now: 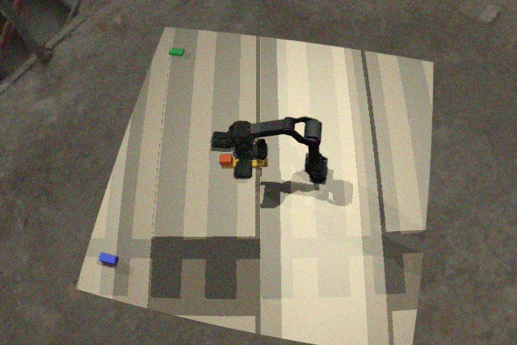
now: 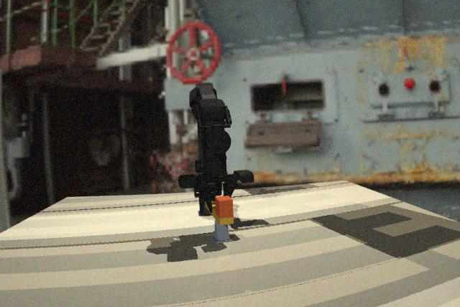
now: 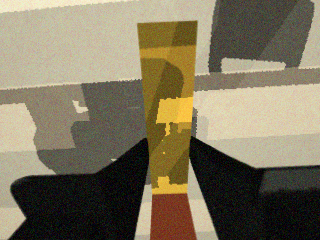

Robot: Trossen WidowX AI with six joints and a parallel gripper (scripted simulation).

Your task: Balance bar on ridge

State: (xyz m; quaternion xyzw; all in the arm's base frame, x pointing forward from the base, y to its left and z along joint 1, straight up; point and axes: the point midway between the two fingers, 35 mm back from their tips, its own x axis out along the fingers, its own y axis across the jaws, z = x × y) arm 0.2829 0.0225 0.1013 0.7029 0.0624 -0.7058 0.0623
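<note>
Now: the small grey-blue ridge 30 mm ahead of my gripper tip, 10 mm to the left of it and 10 mm below it. Also, from my gripper tip: green block (520 mm to the right, 460 mm ahead, 60 mm below); then blue block (480 mm to the left, 460 mm ahead, 50 mm below).
</note>
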